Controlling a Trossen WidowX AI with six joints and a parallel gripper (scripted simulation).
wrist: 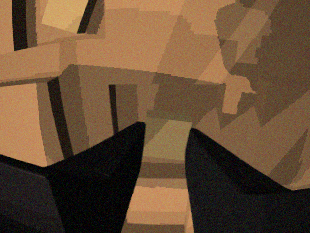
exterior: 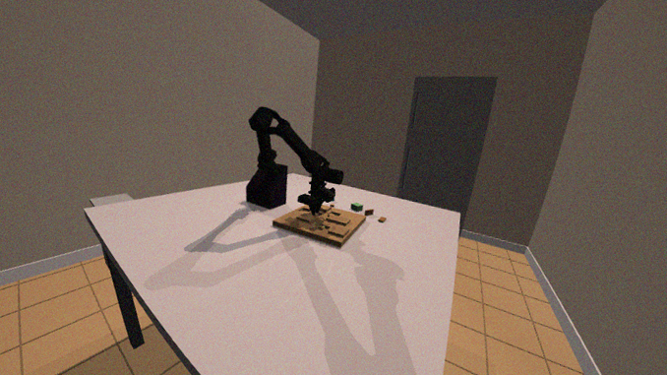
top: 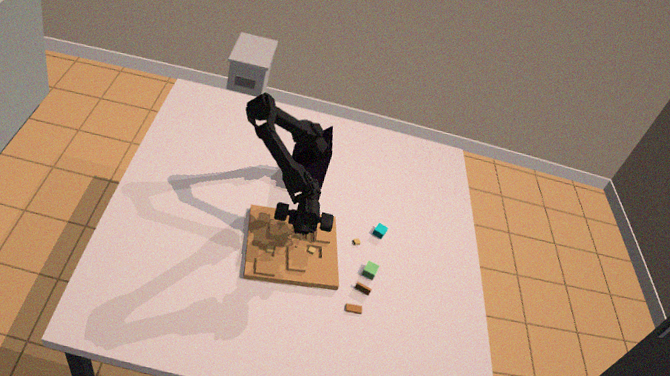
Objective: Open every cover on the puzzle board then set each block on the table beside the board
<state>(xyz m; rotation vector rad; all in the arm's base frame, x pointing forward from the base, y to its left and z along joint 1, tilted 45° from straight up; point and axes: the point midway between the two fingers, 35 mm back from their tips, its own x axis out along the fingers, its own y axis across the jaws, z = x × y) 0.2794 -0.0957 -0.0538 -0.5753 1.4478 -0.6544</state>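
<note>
Right now the cyan block is 290 mm to the left of my gripper tip, 90 mm behind it and 10 mm below it. Also, from my gripper tip: dark brown block (220 mm to the left, 170 mm ahead, 10 mm below); then green block (250 mm to the left, 100 mm ahead, 10 mm below).
</note>
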